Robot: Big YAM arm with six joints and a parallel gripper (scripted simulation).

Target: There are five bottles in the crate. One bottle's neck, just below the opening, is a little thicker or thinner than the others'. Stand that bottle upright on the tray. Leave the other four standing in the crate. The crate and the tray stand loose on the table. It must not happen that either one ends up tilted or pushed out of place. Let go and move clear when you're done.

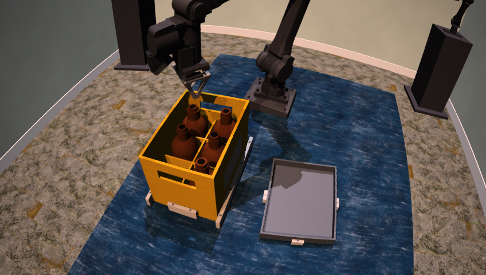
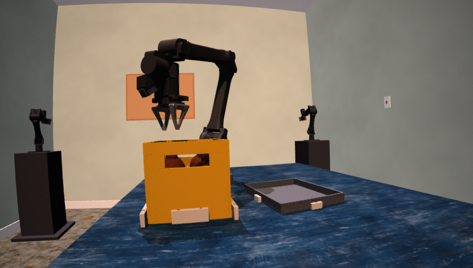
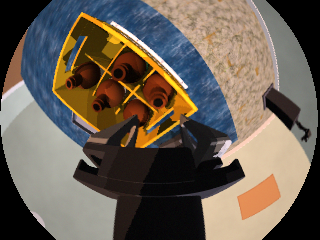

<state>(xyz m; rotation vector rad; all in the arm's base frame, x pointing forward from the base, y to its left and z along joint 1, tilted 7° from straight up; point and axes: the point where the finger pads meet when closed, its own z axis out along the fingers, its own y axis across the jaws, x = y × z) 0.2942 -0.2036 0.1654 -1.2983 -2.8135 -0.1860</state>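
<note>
My gripper is now 130 mm above the orange crate, 90 mm short of it and 40 mm to the right of it. Also, from my hand: dark grey tray 320 mm to the left, 200 mm below, 130 mm ahead.
</note>
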